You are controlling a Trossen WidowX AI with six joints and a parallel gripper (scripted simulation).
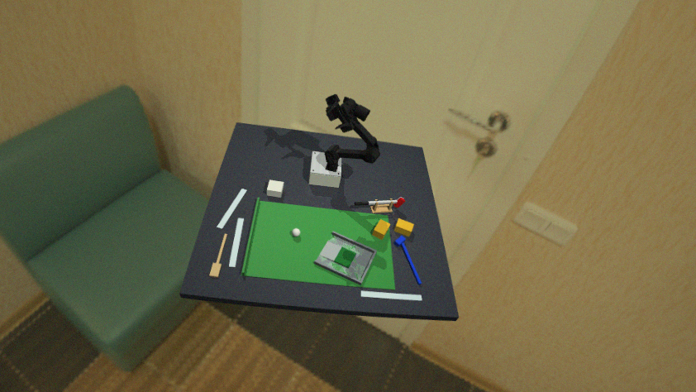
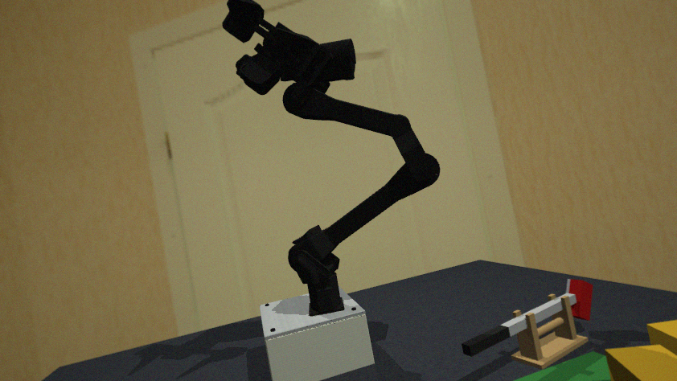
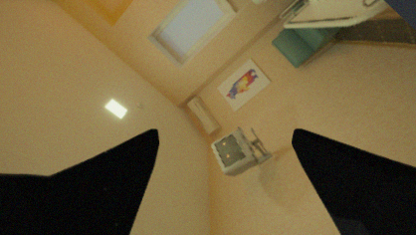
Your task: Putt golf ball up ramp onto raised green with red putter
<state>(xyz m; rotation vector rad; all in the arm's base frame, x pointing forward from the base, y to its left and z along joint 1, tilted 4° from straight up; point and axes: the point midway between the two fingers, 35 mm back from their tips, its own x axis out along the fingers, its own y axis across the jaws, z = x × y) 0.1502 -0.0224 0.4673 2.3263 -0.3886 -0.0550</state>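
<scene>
Now: gripper tip 8 cm past the red putter, 34 cm to the right of it and 50 cm above it. Round my gripper tip: white cube (25 cm to the right, 53 cm below); then white golf ball (26 cm ahead, 5 cm to the right, 53 cm below); then green mat (26 cm ahead, 9 cm to the left, 56 cm below).
</scene>
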